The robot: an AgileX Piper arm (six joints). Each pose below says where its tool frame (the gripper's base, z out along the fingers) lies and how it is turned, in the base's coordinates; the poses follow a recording.
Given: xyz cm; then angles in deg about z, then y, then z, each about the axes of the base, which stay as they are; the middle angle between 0 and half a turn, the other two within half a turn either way.
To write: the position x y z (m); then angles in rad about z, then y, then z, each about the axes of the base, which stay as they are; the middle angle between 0 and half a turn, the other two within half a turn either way. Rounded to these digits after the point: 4 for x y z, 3 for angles.
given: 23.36 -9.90 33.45 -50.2 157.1 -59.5
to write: 0.2336 -0.0990 0.3345 -0.876 2.742 -1.038
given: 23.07 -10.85 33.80 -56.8 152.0 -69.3
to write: 0.2307 -0.1085 0.3380 -0.991 2.653 -1.210
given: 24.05 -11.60 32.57 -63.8 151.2 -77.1
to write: 0.2405 -0.1160 0.3257 -1.114 2.639 -1.346
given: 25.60 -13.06 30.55 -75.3 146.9 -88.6
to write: 0.2560 -0.1306 0.3055 -1.314 2.564 -1.546
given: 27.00 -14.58 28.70 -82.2 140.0 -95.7
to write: 0.2700 -0.1458 0.2870 -1.435 2.443 -1.670
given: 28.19 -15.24 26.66 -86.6 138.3 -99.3
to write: 0.2819 -0.1524 0.2666 -1.511 2.414 -1.733
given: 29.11 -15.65 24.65 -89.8 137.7 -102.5
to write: 0.2911 -0.1565 0.2465 -1.567 2.403 -1.789
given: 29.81 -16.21 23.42 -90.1 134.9 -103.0
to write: 0.2981 -0.1621 0.2342 -1.573 2.354 -1.798
